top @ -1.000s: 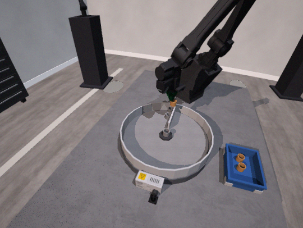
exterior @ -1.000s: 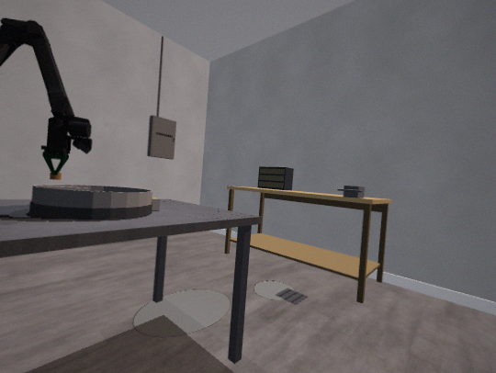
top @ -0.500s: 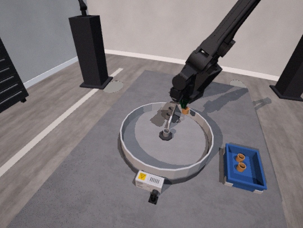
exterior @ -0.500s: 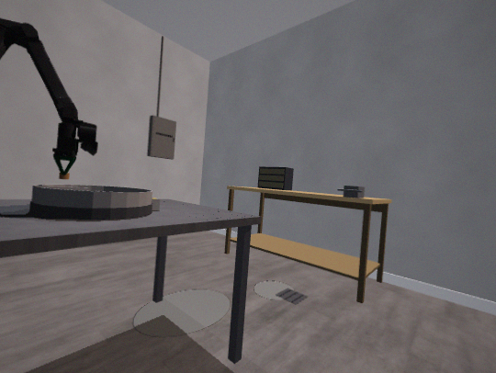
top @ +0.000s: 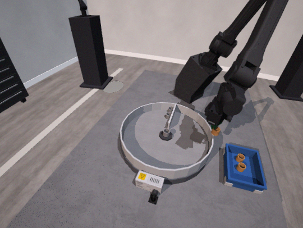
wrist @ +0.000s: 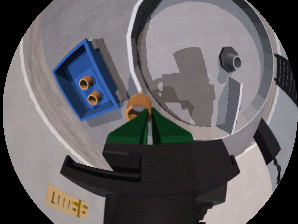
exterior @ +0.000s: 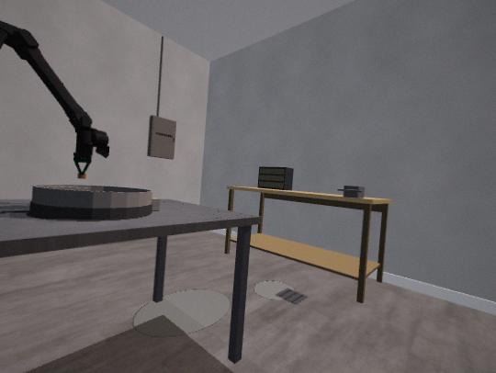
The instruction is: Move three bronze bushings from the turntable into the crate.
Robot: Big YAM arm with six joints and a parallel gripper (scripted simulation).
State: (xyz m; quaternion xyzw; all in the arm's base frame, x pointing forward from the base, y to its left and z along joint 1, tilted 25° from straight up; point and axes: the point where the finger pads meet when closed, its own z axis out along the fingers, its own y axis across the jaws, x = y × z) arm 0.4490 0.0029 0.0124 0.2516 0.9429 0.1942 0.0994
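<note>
My gripper is now 8 cm short of the blue crate, 15 cm to the right of it and 13 cm above it. The rest, counted from my hand: round turntable: 1 cm behind, 19 cm to the right, 10 cm below.
</note>
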